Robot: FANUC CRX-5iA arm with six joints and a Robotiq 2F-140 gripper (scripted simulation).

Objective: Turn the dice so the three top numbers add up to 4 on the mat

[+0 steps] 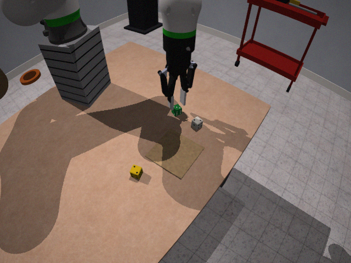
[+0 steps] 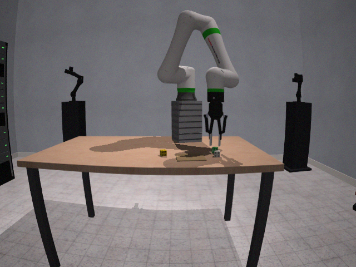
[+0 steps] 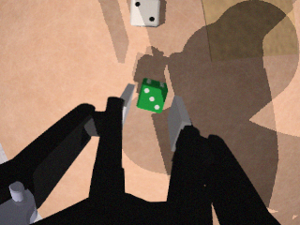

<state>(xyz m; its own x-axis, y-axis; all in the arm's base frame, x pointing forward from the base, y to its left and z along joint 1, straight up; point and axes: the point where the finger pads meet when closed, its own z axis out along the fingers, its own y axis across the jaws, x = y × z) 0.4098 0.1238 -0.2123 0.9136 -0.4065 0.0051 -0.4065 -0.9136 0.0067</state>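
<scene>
Right now the green die is 60 mm below my hand. From my hand the other things lie so: white die: 90 mm ahead, 60 mm below, 10 mm to the right; then yellow die: 280 mm to the right, 60 mm below, 50 mm ahead; then tan mat: 150 mm to the right, 100 mm ahead, 70 mm below.
</scene>
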